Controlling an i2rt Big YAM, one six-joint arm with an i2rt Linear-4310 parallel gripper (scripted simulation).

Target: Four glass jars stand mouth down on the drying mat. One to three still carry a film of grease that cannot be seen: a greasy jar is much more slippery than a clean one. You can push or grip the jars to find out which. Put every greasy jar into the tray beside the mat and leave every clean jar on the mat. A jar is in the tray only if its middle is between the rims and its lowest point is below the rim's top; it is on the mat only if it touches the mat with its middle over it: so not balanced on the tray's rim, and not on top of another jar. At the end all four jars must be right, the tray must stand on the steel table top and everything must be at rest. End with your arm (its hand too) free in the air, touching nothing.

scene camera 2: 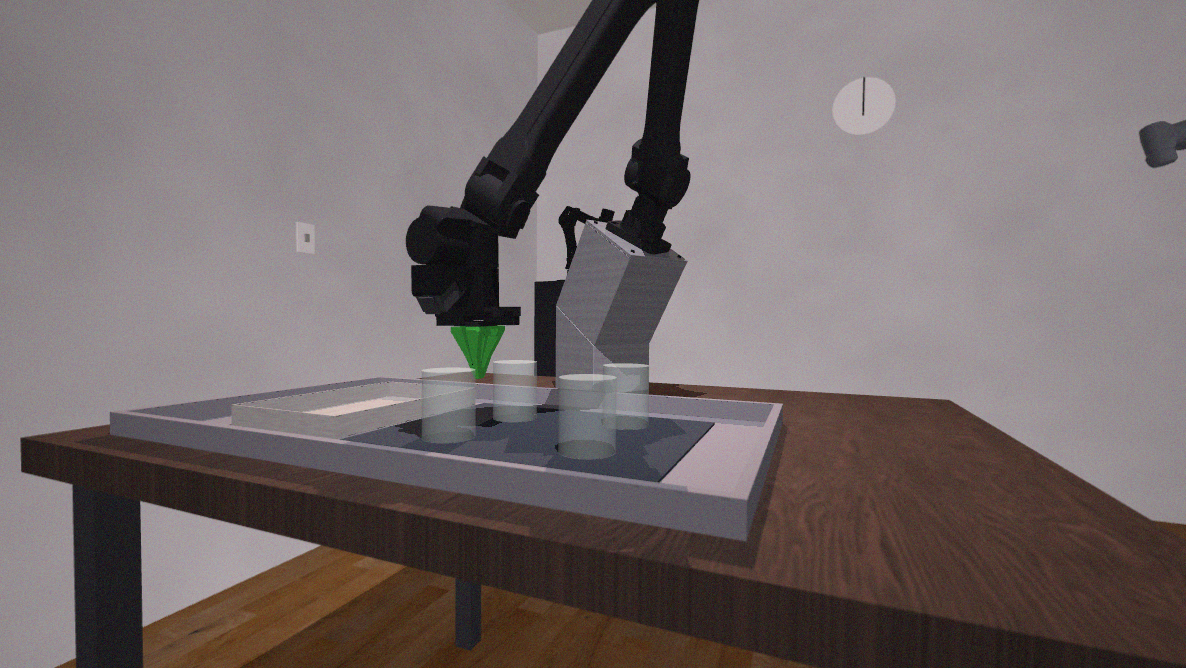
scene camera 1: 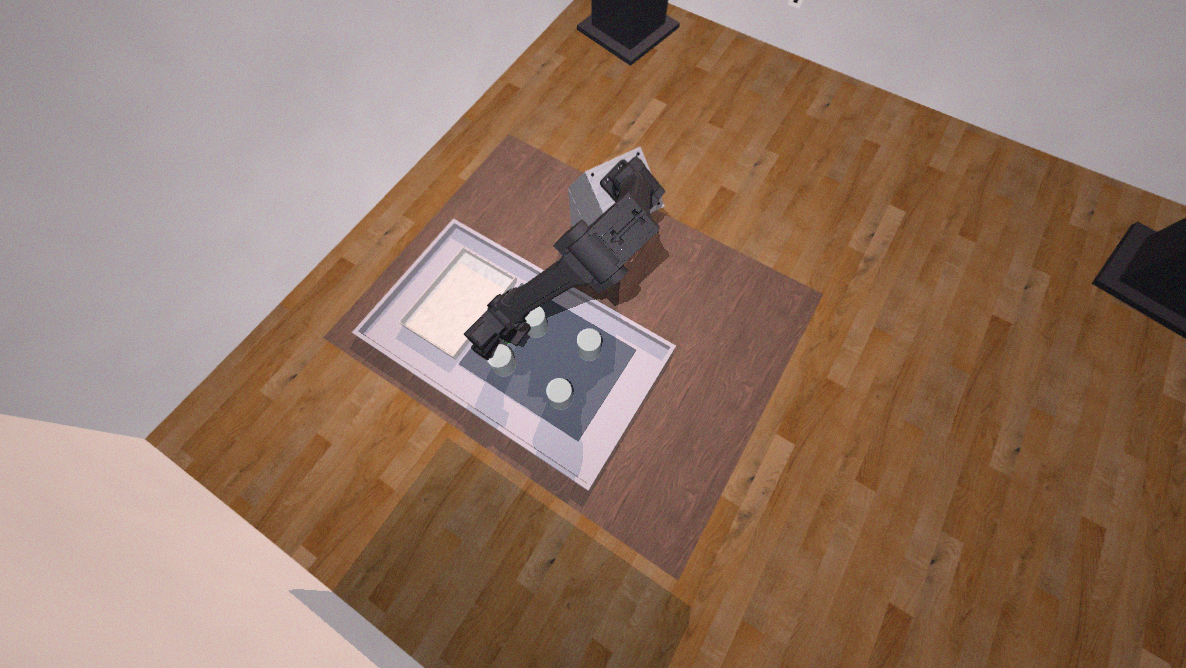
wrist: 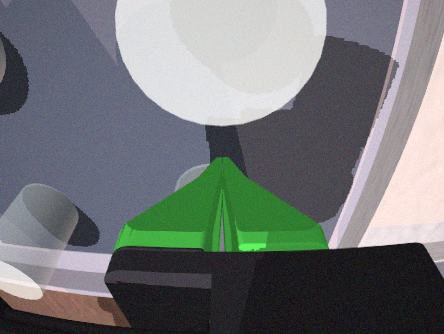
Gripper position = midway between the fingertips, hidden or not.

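Observation:
I can see my gripper (scene camera 2: pixel 479 378), which appears again as the gripper (wrist: pixel 222 168). There is a cream tray (scene camera 2: pixel 353 409), and I can find it again as the tray (scene camera 1: pixel 456 299) and as the tray (wrist: pixel 403 217). I also see a jar (scene camera 2: pixel 448 394), a jar (scene camera 2: pixel 514 381), a jar (scene camera 2: pixel 587 402) and a jar (scene camera 2: pixel 632 398). Then there is a drying mat (scene camera 2: pixel 649 454), visible again as the mat (scene camera 1: pixel 554 355) and as the mat (wrist: pixel 83 126).

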